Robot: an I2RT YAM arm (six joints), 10 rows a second.
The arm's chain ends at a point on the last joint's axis. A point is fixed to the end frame.
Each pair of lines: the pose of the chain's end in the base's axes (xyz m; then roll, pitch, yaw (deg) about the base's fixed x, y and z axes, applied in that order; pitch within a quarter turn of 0, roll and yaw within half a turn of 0), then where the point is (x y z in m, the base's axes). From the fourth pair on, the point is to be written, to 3 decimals.
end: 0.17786, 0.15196, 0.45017, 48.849, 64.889, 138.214
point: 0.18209 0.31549 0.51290
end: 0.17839, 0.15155, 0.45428, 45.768, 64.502, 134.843
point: 0.18358 0.31365 0.52054
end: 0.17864, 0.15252, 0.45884, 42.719, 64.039, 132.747
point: 0.18124 0.31318 0.52866
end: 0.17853, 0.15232, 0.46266, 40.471, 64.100, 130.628
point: 0.180 0.312 0.534
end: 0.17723, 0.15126, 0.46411, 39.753, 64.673, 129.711
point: 0.179 0.311 0.535
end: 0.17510, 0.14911, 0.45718, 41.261, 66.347, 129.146
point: 0.182 0.311 0.523
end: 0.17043, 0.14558, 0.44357, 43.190, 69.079, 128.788
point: 0.182 0.310 0.503
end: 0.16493, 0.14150, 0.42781, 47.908, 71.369, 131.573
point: 0.181 0.308 0.479
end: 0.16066, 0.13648, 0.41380, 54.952, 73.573, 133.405
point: 0.191 0.304 0.456
